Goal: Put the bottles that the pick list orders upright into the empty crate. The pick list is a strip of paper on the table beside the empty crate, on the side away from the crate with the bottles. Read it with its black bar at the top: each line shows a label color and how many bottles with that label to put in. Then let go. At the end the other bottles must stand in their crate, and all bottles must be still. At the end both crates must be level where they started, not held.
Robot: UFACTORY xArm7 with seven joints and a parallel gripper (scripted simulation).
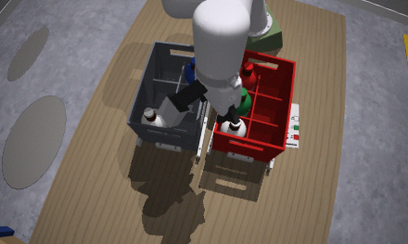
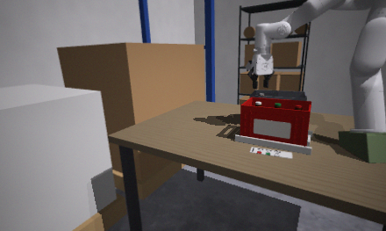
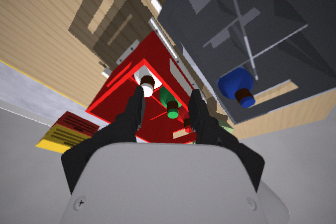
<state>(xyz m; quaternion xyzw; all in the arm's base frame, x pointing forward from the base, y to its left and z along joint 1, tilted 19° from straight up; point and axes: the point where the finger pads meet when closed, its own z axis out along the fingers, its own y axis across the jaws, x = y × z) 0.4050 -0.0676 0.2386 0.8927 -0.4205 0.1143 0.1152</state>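
The grey crate lies 160 mm below my hand, 120 mm to the right of it and 90 mm behind it. The rest, counted from my hand: green bottle: 150 mm below, 80 mm behind, 70 mm to the left; then red crate: 160 mm below, 120 mm to the left, 70 mm behind; then blue-label bottle: 180 mm behind, 150 mm below, 60 mm to the right.
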